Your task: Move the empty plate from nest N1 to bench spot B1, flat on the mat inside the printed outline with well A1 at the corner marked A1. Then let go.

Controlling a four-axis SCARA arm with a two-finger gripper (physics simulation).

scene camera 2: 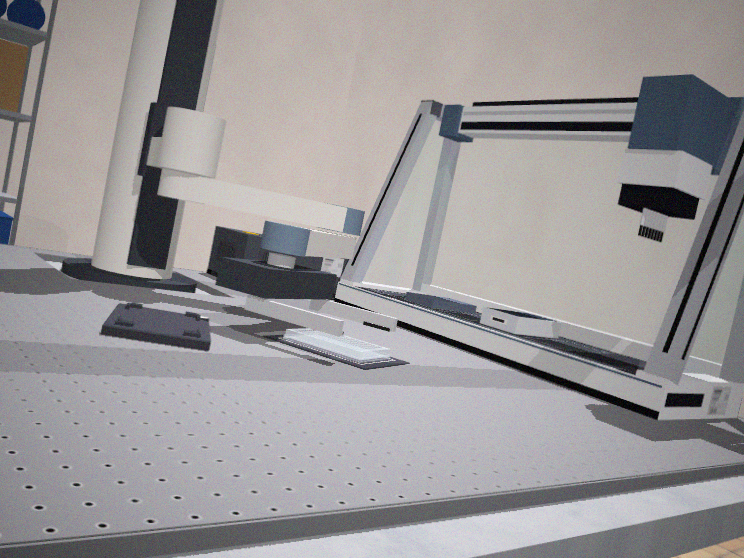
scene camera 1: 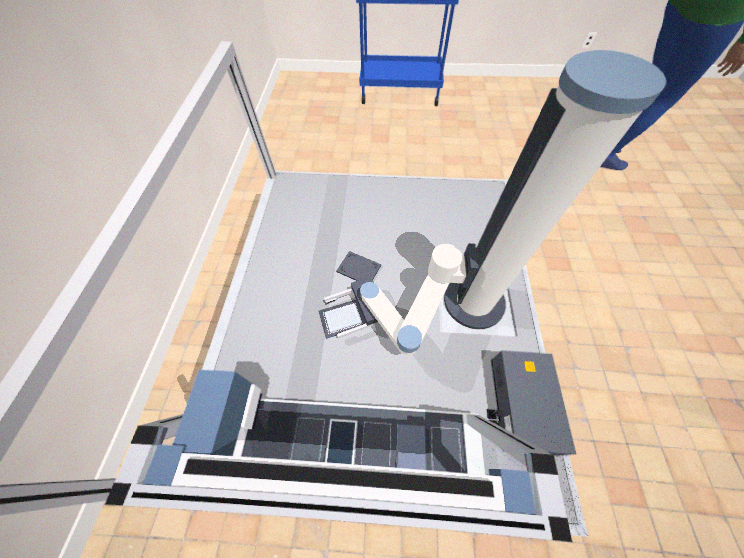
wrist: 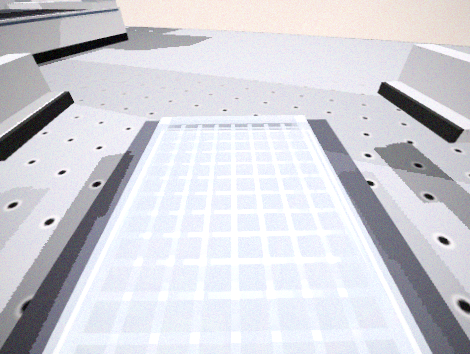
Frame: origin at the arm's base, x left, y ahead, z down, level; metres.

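Where they show: gripper, fingertip midpoint: (scene camera 2: pixel 370 326) (scene camera 1: pixel 331 317) (wrist: pixel 228 72); arm's base, link origin: (scene camera 2: pixel 130 281) (scene camera 1: pixel 473 301).
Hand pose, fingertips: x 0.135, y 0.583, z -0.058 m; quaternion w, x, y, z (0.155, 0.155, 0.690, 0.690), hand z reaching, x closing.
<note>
Each offset is from my fingertips to the top centre of the thing. Level surfaces: height alone.
The clear plate @[dx -0.019, dy -0.041, dz +0.029 m] (scene camera 1: pixel 342 318) (scene camera 2: pixel 336 345) (wrist: pixel 235 225) lies flat on the dark mat @[dz +0.043 m] (scene camera 1: pixel 322 318) (scene camera 2: pixel 393 362) (wrist: pixel 362 210), with dark mat showing along both long sides in the wrist view. Part of a thin printed line shows at its near end in scene camera 2. The A1 mark and the wells' lettering cannot be read. My gripper (scene camera 1: pixel 332 317) (scene camera 2: pixel 368 326) (wrist: pixel 228 72) is open, its two white fingers wide apart, above and outside the plate's long sides, not touching it. A dark nest @[dx -0.261, dy -0.086, dz +0.027 m] (scene camera 1: pixel 358 266) (scene camera 2: pixel 156 324) with corner clips holds no plate; its label is not readable.
The gantry machine's deck (scene camera 1: pixel 273 441) (scene camera 2: pixel 480 354) runs along one side of the bench, with its blue head (scene camera 1: pixel 207 411) (scene camera 2: pixel 679 114) at one end. A dark box (scene camera 1: pixel 531 402) (scene camera 2: pixel 231 243) stands near the arm's column (scene camera 1: pixel 519 222) (scene camera 2: pixel 129 150). A person (scene camera 1: pixel 679 66) stands beyond the bench.
</note>
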